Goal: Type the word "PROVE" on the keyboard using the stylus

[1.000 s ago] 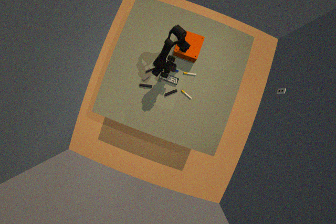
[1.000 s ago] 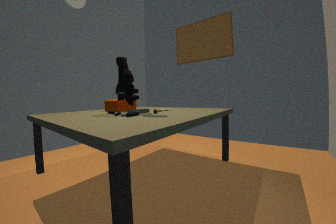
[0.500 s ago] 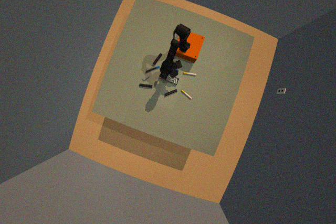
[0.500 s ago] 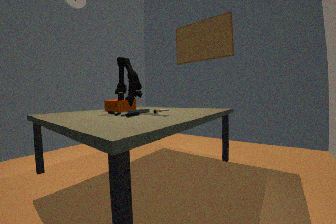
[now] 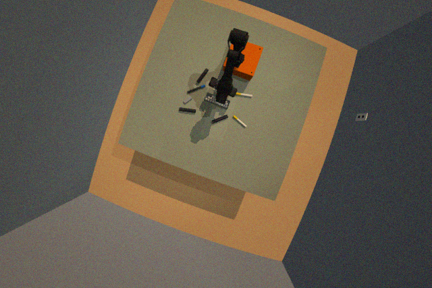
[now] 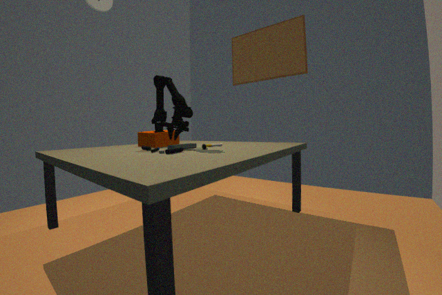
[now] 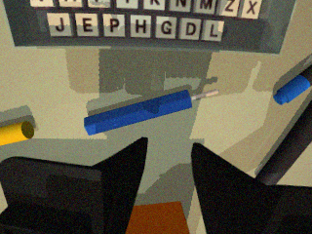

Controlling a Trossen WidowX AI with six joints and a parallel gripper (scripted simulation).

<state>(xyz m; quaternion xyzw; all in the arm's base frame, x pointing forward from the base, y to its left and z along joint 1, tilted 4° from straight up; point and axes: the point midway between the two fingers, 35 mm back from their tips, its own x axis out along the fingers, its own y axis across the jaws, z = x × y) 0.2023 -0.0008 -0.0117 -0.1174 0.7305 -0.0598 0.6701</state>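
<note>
The blue stylus lies 10 mm ahead of my gripper tip, 10 mm to the right of it and 40 mm below it. Also, from my gripper tip: grey stylus tip: 30 mm ahead, 40 mm to the right, 40 mm below; then grey block: 190 mm ahead, 180 mm to the right, 50 mm below; then blue-capped black pen: 70 mm ahead, 140 mm to the right, 40 mm below.
</note>
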